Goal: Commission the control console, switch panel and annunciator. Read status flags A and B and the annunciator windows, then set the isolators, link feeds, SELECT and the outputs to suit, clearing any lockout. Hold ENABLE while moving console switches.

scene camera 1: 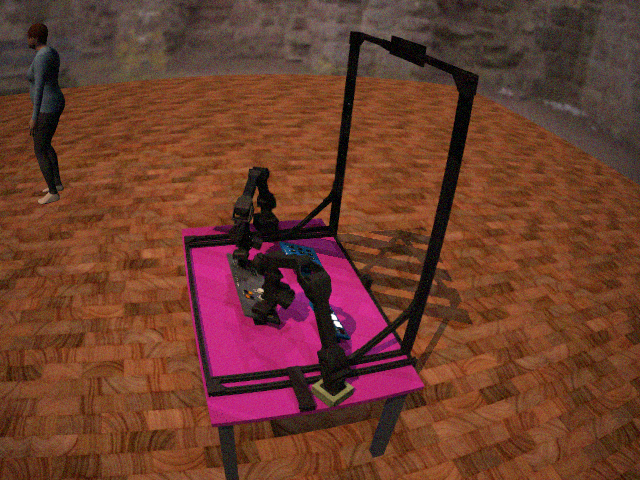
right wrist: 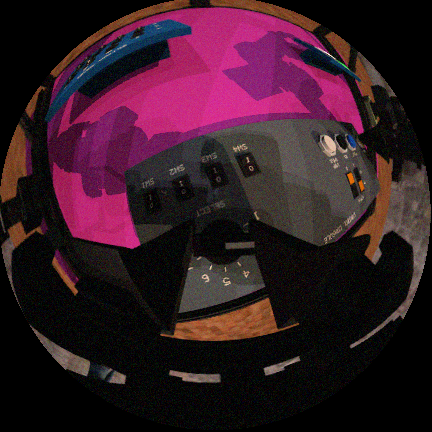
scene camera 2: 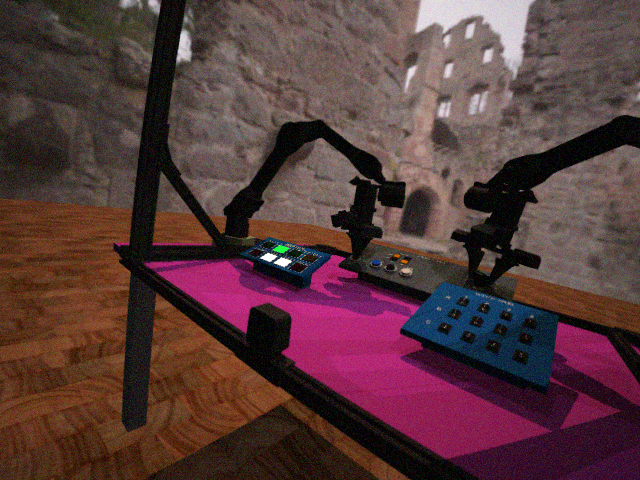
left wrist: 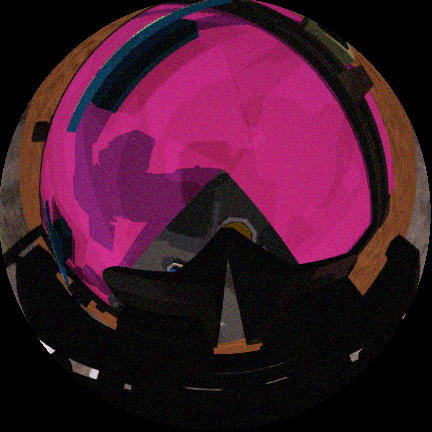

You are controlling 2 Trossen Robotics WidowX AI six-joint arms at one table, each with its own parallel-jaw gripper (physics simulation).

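Frame: origin at the left arm's base, x down, y left, z ahead, level; millimetres.
Seen in the pictures: left gripper, fingertip midpoint: [scene camera 1: 270, 315] [right wrist: 357, 137] [scene camera 2: 354, 259] [left wrist: 225, 232]; right gripper, fingertip midpoint: [scene camera 1: 244, 265] [right wrist: 222, 224] [scene camera 2: 478, 282]; left arm's base at its link origin: [scene camera 1: 333, 386] [scene camera 2: 235, 235]; right arm's base at its link origin: [scene camera 1: 266, 216] [left wrist: 76, 298].
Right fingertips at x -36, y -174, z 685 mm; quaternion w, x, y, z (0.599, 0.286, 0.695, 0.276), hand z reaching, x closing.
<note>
Offsets run from my right fingertips to a thing's top centre. "*": to the spot under its first point. Level surfaces: height alone.
The grey console @[* dx +12, dy +41, dz -107 mm] [scene camera 1: 252, 283] [scene camera 2: 439, 276] [right wrist: 295, 190] has rockers SW1 to SW4, white, black and blue round controls and two orange flags [right wrist: 351, 178] [right wrist: 361, 185]. My right gripper [scene camera 2: 480, 281] [right wrist: 222, 224] is shut on the black SELECT knob @[dx -24, dy +6, dz +8 mm] [right wrist: 212, 245]; its white pointer faces the right-hand finger in the right wrist view, which hides the number there. My left gripper [scene camera 2: 356, 256] [left wrist: 225, 232] is shut and empty, tips down at the yellow button @[dx +13, dy +110, dz -292 mm] [left wrist: 241, 229]; contact is unclear. The annunciator @[dx -2, dy -41, dz -444 mm] [scene camera 2: 289, 257] shows one green and two white lit windows. The blue switch panel @[* dx +21, dy -243, dz -149 mm] [scene camera 2: 429, 310] carries black numbered switches.
The magenta table @[dx +76 mm] [scene camera 1: 222, 346] [scene camera 2: 351, 356] is edged by dark rails. A black overhead frame [scene camera 1: 445, 206] stands along one long side. A black box [scene camera 2: 268, 328] sits on the near rail in scene camera 2. A person [scene camera 1: 46, 82] stands far back.
</note>
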